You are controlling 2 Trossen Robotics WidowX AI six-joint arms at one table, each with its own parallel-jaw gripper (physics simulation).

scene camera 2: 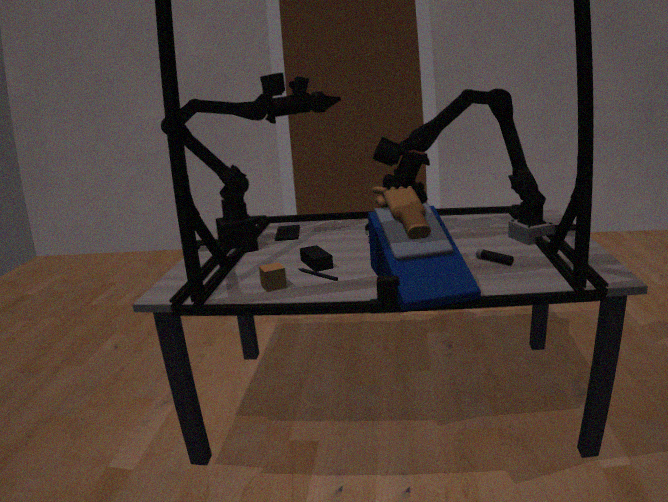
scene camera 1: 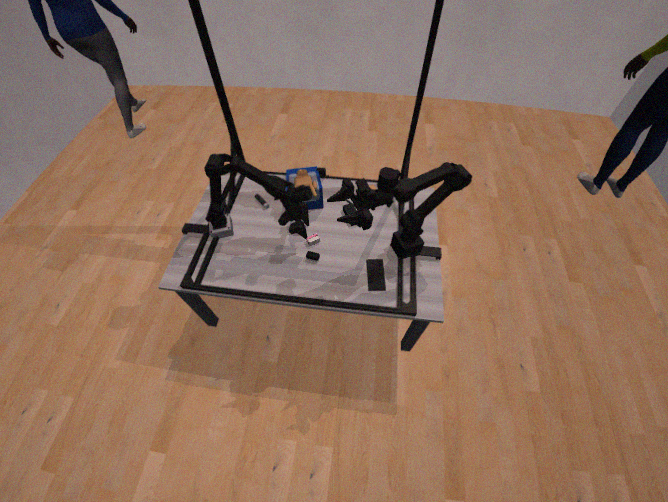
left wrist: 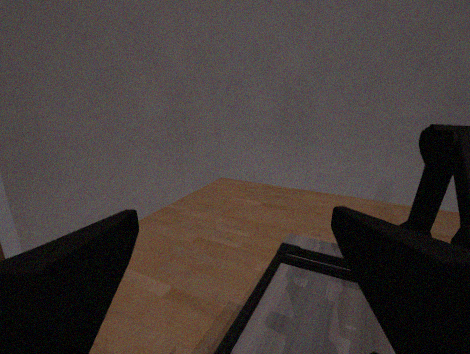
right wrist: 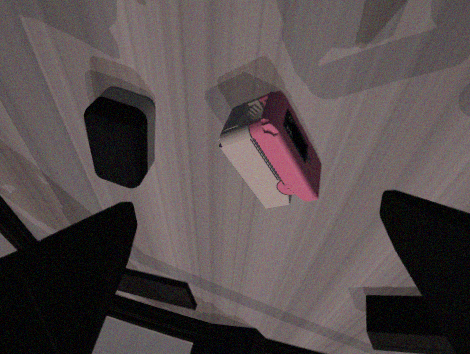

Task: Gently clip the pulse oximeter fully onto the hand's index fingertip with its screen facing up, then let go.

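Where they show: left gripper, fingertip midpoint: (scene camera 2: 334, 98) (scene camera 1: 332, 210) (left wrist: 236, 218); right gripper, fingertip midpoint: (scene camera 1: 307, 232) (right wrist: 258, 208); left arm's base, link origin: (scene camera 2: 234, 218) (scene camera 1: 408, 237); right arm's base, link origin: (scene camera 2: 531, 222) (scene camera 1: 219, 223).
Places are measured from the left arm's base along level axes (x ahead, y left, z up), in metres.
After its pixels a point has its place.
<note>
The pulse oximeter (scene camera 1: 313, 239) @[y -0.189, x 0.373, z -0.063 m] (right wrist: 272, 155) @[y -0.205, x 0.383, z -0.063 m], pink and white with a dark screen, lies on its side on the table, its screen facing sideways to the right in the right wrist view. The tan hand (scene camera 1: 306, 182) @[y -0.385, x 0.327, z 0.098 m] (scene camera 2: 407, 207) @[y -0.463, x 0.318, z 0.067 m] rests on a grey pad on a blue wedge (scene camera 1: 318, 202) @[y -0.378, x 0.279, z -0.045 m] (scene camera 2: 432, 280) @[y -0.635, x 0.273, z -0.053 m]; its fingers point away from scene camera 2. My right gripper (right wrist: 258, 208) @[y -0.210, x 0.392, z -0.024 m] is open and empty above the table near the oximeter; its fingertips are partly hidden behind the hand in scene camera 2. My left gripper (scene camera 1: 334, 209) @[y 0.001, x 0.351, z 0.325 m] (scene camera 2: 339, 99) @[y 0.001, x 0.351, z 0.325 m] (left wrist: 236, 218) @[y 0.001, x 0.351, z 0.325 m] is open, empty and high above the table.
A small black block (scene camera 1: 312, 255) @[y -0.109, x 0.406, z -0.064 m] (right wrist: 117, 142) @[y -0.127, x 0.412, z -0.062 m] lies beside the oximeter. A flat black item (scene camera 1: 375, 274) @[y 0.069, x 0.184, z -0.087 m] (scene camera 2: 287, 232) @[y 0.056, x 0.177, z -0.087 m], a black box (scene camera 2: 316, 258) @[y -0.324, x 0.130, z -0.061 m], a pen (scene camera 2: 318, 274) @[y -0.363, x 0.118, z -0.089 m], a wooden cube (scene camera 2: 272, 276) @[y -0.392, x -0.006, z -0.059 m] and a dark cylinder (scene camera 1: 261, 201) @[y -0.518, x 0.537, z -0.072 m] (scene camera 2: 494, 256) @[y -0.538, x 0.526, z -0.076 m] are on the table. A black frame edges it.
</note>
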